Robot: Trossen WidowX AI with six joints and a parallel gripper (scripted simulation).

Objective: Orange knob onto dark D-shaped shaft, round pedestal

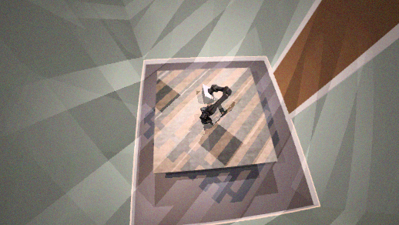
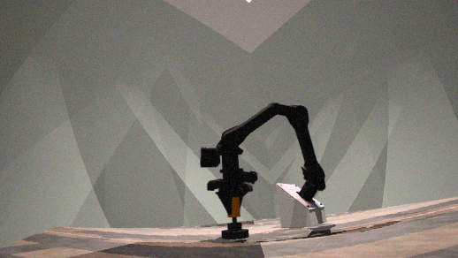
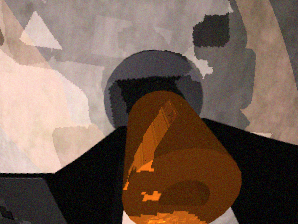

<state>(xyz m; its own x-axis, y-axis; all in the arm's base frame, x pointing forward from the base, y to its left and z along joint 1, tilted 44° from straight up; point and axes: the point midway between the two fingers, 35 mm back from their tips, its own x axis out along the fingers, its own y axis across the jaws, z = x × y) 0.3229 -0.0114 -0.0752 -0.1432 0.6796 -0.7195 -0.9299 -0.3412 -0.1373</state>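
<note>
Right now my gripper tip is 20 mm below the orange knob. Round my gripper tip: dark round pedestal: 40 mm below.
</note>
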